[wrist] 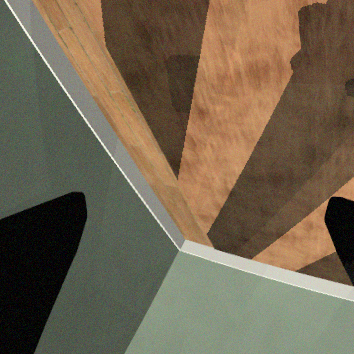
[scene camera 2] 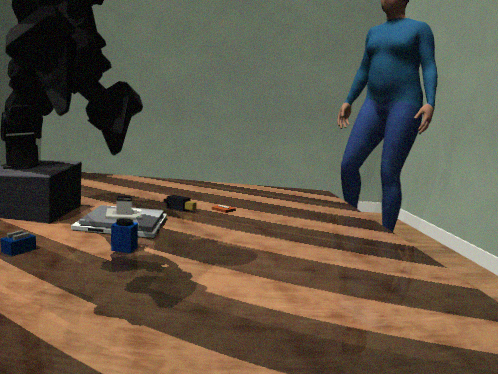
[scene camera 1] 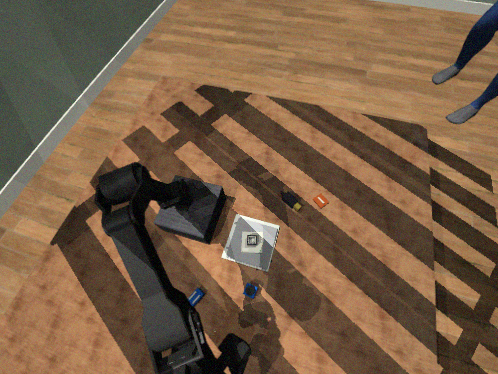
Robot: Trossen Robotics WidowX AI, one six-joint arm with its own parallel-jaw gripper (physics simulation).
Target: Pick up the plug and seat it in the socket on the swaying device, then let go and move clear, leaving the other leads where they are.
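The device, a white and grey plate (scene camera 1: 231, 249) (scene camera 2: 87, 220), bears a cream square base (scene camera 1: 245, 248) (scene camera 2: 137, 214) with a small grey, square-outlined piece (scene camera 1: 248, 240) (scene camera 2: 124, 205) standing upright on it. I cannot tell whether this piece is the bare socket or has the plug in it. My black gripper (scene camera 2: 88, 132) (wrist: 209, 207) is open and empty, well above the table. Its fingers stand wide apart at both sides of the wrist view, away from the device. In scene camera 1 it is partly cut off at the bottom edge.
A black connector with a yellow end (scene camera 1: 290, 200) (scene camera 2: 179, 202) and an orange piece (scene camera 1: 320, 201) (scene camera 2: 223, 208) lie beyond the device. A blue block with a dark round top (scene camera 1: 251, 290) (scene camera 2: 124, 237) and a blue-and-white piece (scene camera 1: 195, 297) (scene camera 2: 18, 244) stand nearer. A person stands beyond the table.
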